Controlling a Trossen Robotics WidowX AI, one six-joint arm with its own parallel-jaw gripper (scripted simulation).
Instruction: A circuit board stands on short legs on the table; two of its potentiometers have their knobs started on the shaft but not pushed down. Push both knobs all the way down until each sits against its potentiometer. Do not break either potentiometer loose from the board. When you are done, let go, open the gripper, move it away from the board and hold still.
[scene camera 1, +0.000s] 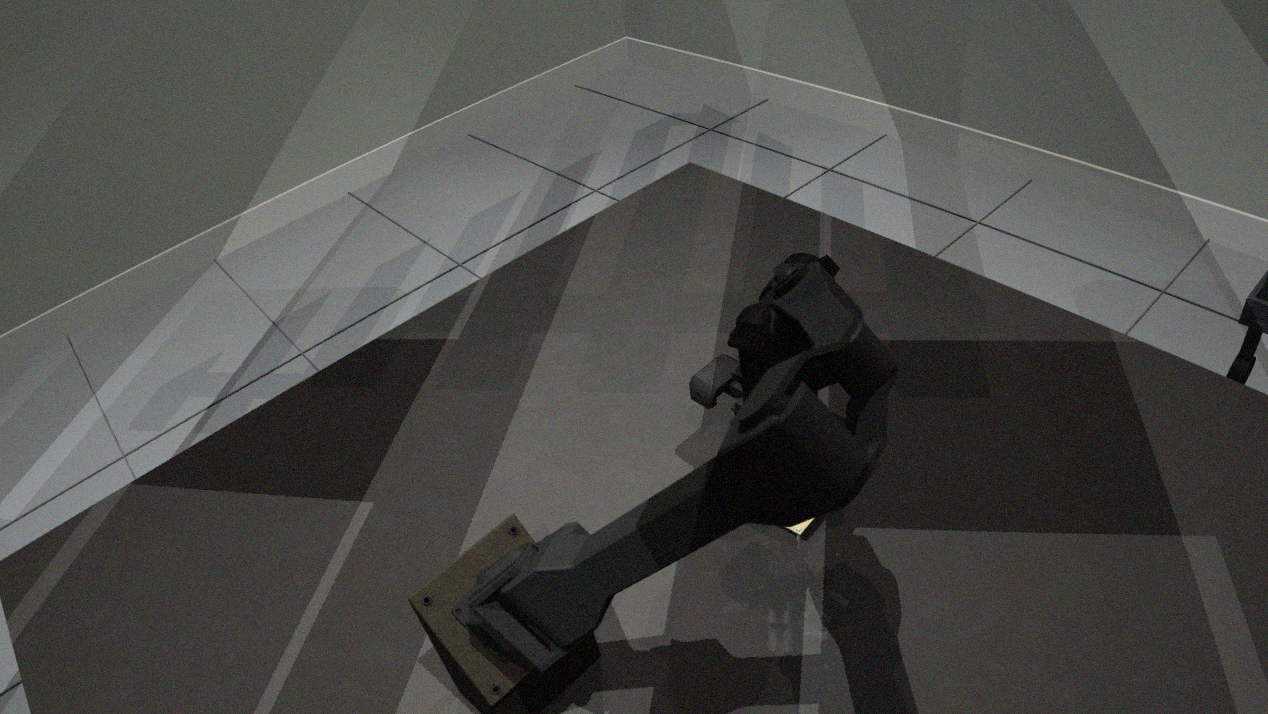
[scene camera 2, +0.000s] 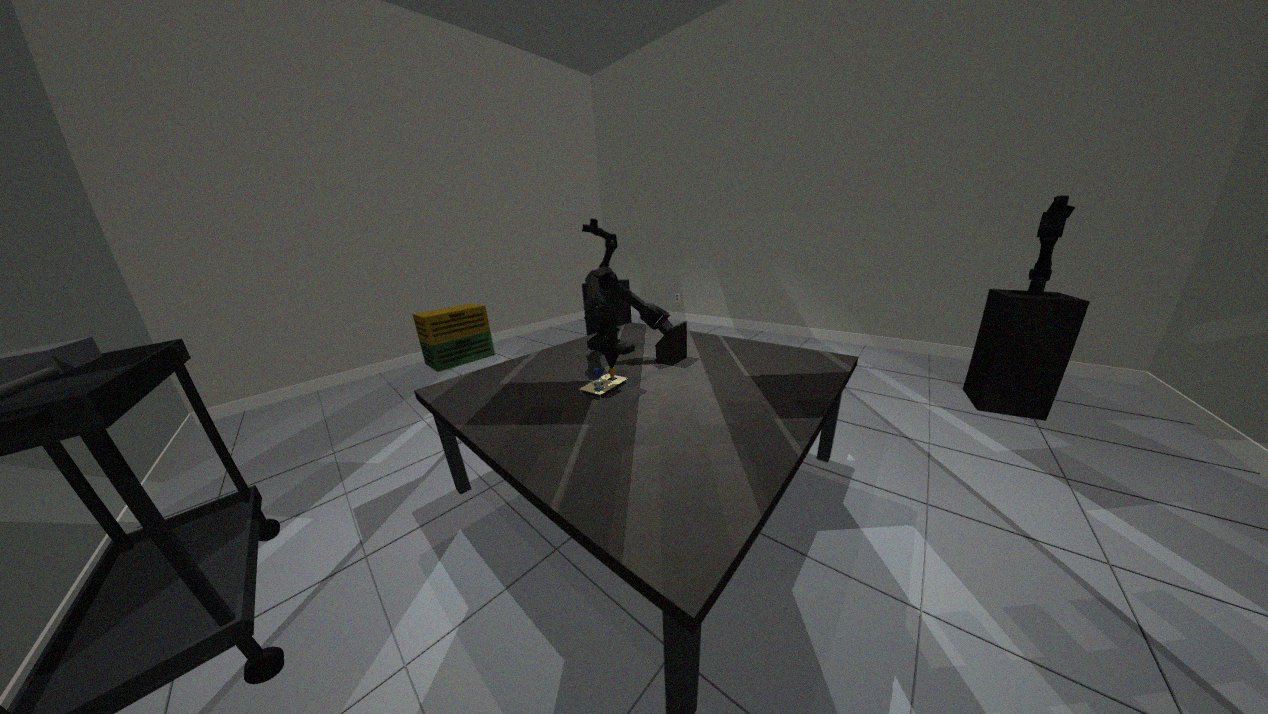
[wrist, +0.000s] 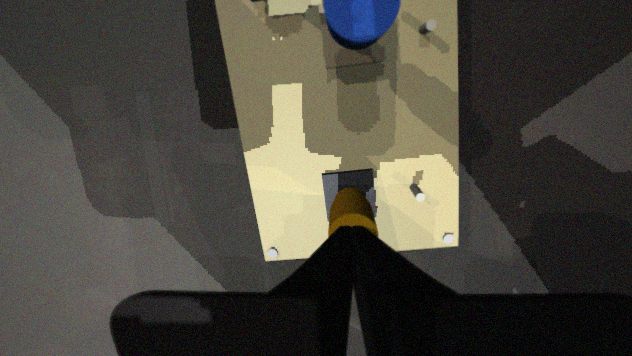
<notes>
In view: my gripper (scene camera 2: 611, 368).
My gripper shows as well in the wrist view (wrist: 351, 237).
</notes>
